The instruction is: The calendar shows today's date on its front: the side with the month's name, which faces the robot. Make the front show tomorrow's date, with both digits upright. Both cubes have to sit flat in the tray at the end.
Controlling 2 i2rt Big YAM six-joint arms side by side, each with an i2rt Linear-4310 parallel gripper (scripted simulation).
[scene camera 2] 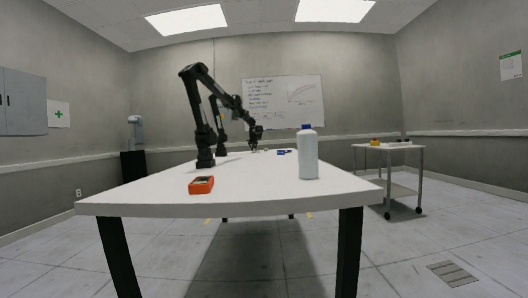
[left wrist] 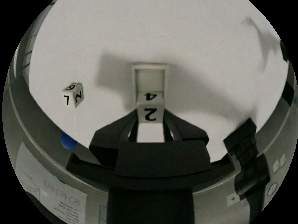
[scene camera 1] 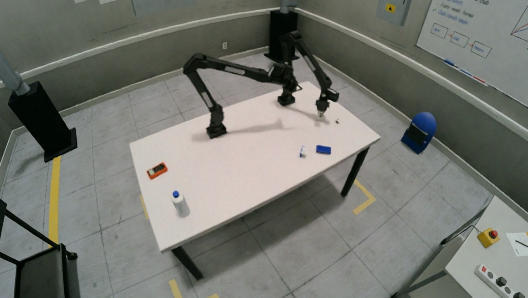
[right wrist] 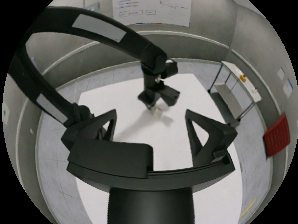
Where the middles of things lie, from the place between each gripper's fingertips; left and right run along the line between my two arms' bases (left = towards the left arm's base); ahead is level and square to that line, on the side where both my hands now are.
My left gripper is now 10 mm to the left of the white cube (left wrist: 150, 105) and 10 mm above it. The rest, counted from my left hand: white bottle (scene camera 2: 307, 147): 150 mm ahead, 1130 mm to the right, 50 mm above.
The white cube is 270 mm below my right hand, 190 mm to the left of it and 70 mm ahead of it. The rest, counted from my right hand: white bottle (930 mm to the right, 220 mm ahead, 210 mm below).
